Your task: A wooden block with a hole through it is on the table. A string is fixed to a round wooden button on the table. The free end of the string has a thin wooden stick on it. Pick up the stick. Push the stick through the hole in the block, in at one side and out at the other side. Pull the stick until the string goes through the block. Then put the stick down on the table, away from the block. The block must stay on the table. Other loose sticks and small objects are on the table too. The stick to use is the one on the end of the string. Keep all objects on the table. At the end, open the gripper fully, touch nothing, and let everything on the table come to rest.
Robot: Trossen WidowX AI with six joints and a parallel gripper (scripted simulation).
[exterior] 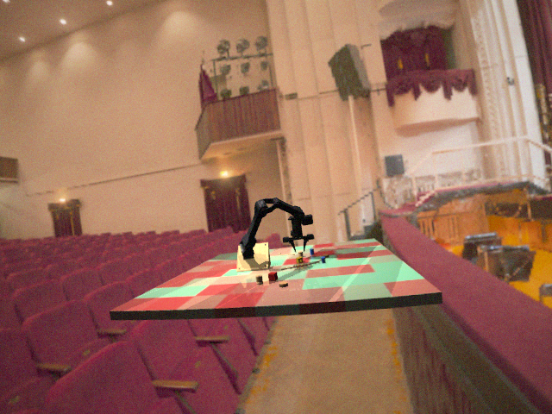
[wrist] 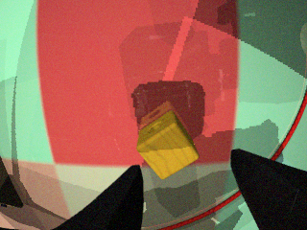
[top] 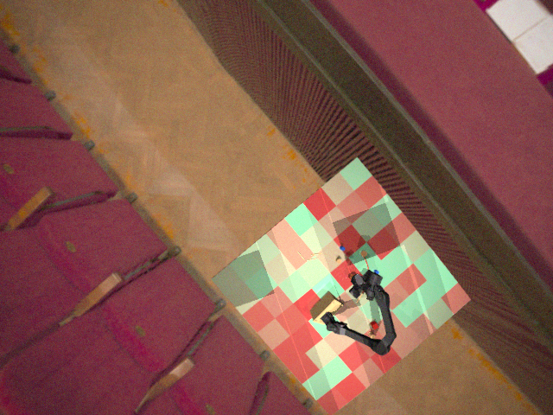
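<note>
My gripper tip is 40 mm above the yellow cube, 10 mm to the left of it and 10 mm past it. From my gripper tip the other things lie so: round wooden button (160 mm ahead, 60 mm to the left, 50 mm below); then wooden cylinder (160 mm to the left, 40 mm below, 10 mm ahead); then thin wooden stick (130 mm to the right, 70 mm behind, 60 mm below).
</note>
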